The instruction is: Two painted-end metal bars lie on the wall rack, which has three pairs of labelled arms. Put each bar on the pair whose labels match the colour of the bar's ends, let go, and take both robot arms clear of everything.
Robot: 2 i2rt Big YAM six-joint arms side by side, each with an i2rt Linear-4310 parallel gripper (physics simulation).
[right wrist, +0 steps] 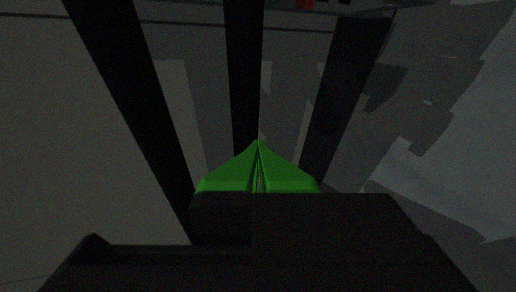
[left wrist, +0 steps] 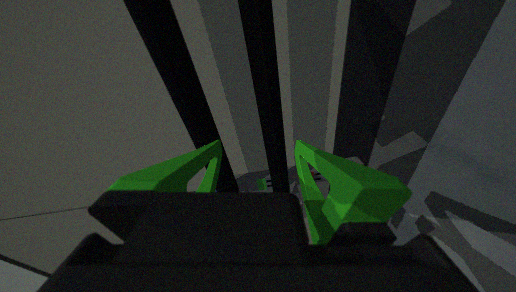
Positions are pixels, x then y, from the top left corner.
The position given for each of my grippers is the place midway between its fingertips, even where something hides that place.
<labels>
My left gripper shows in the left wrist view [258,145]; in the right wrist view it is out of frame. My right gripper shows in the right wrist view [258,145]; in the left wrist view it is out of frame.
</labels>
